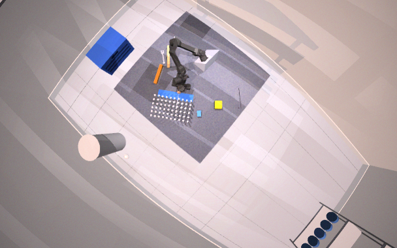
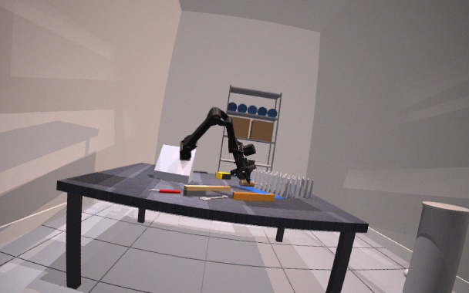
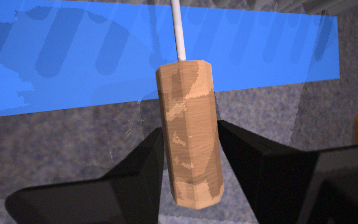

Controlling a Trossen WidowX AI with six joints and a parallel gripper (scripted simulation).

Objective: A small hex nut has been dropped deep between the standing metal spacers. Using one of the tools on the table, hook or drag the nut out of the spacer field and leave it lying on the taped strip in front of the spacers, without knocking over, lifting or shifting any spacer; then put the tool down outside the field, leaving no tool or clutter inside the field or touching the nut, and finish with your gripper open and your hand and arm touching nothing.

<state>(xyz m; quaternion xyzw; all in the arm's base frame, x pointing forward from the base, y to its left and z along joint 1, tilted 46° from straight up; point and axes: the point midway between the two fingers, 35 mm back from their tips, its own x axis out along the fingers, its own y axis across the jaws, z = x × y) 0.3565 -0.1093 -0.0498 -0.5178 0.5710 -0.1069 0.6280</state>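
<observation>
The blue taped strip is 80 mm ahead of my gripper tip, 10 mm to the right of it and 40 mm below it. Also, from my gripper tip: orange bar (10 mm behind, 300 mm to the right, 20 mm below); blue block (80 mm ahead, 320 mm to the left, 20 mm below); hook tool (90 mm ahead, 50 mm to the left).
</observation>
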